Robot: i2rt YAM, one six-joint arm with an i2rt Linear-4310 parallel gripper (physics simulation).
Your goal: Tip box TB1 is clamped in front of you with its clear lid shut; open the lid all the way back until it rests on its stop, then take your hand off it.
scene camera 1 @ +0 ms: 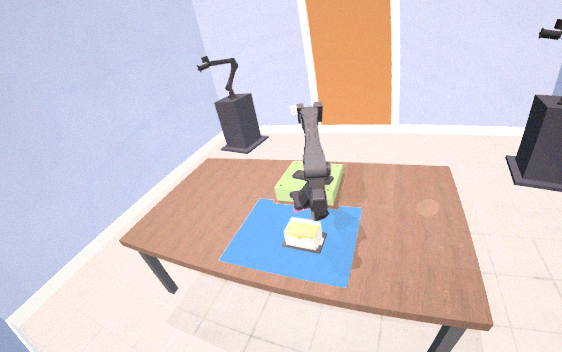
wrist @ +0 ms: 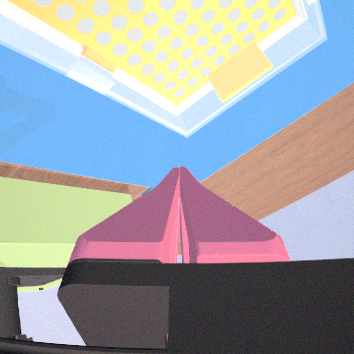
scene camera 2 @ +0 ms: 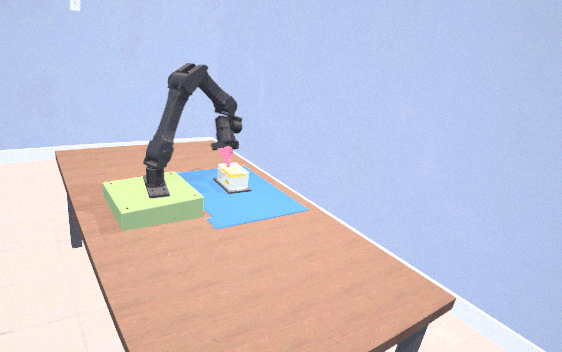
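A yellow dotted lid [wrist: 181, 71] is visible along with the gripper [wrist: 179, 177], which is shut and holds nothing.
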